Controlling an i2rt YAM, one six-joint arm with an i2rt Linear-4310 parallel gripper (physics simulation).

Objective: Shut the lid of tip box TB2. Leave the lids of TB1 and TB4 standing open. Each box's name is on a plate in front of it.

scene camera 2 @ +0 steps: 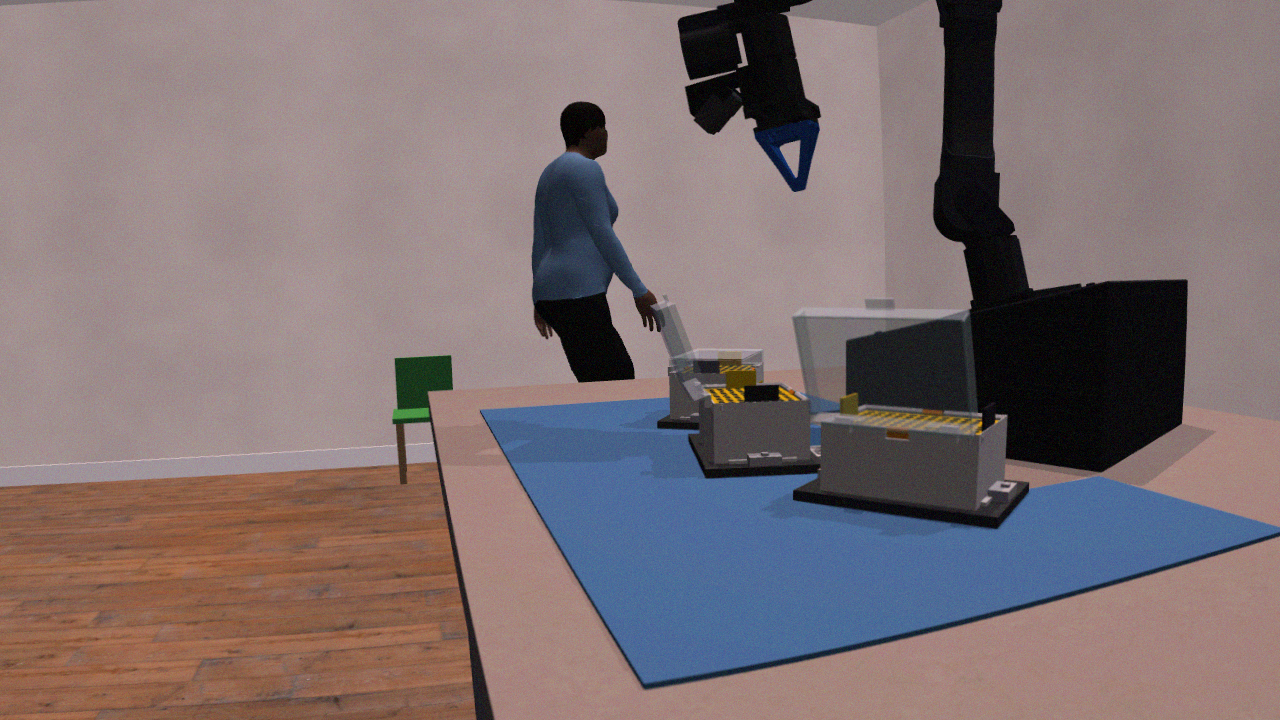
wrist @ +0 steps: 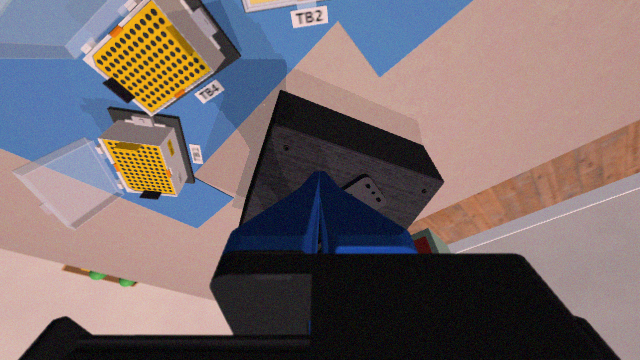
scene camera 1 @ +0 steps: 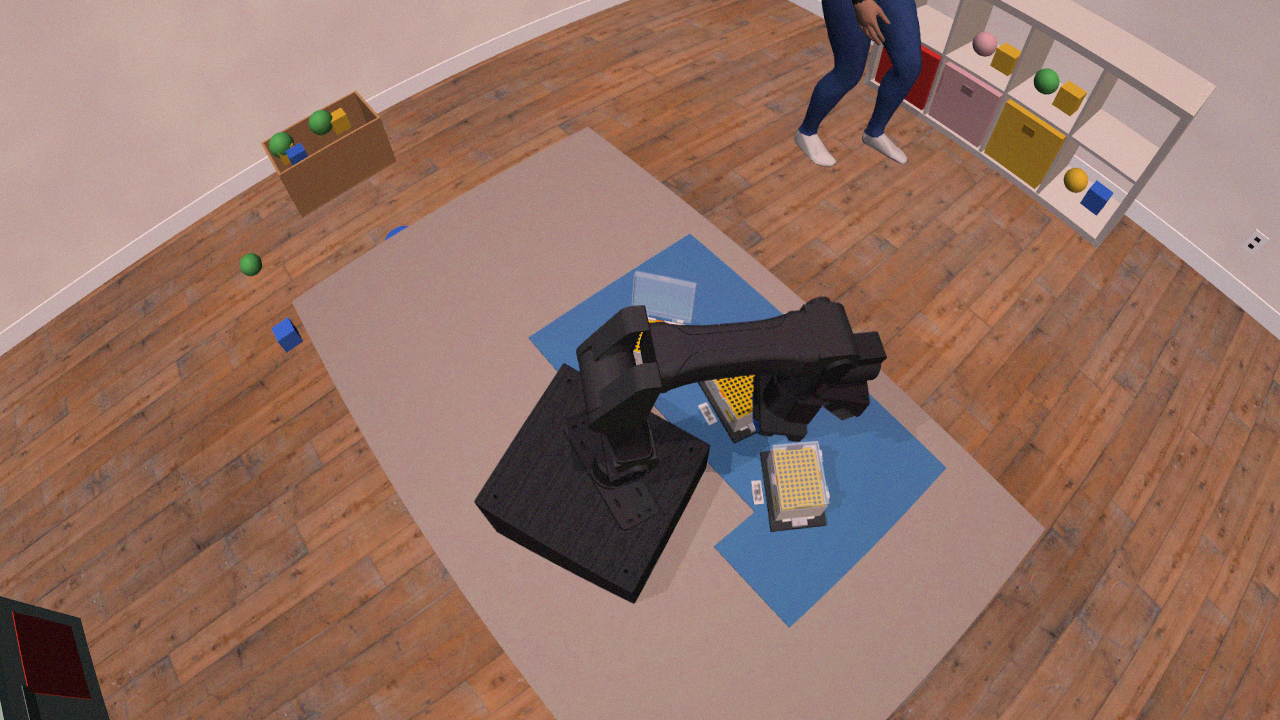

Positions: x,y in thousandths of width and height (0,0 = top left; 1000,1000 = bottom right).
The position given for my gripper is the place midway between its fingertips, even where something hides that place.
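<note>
I can see a blue mat (scene camera 1: 684,652), and the wrist view shows me the mat (wrist: 423,132) too. My own gripper (scene camera 2: 625,265) is visible as well; I find the gripper (wrist: 499,501) in the wrist view, and scene camera 1 gives me my gripper (scene camera 1: 594,601) again.
</note>
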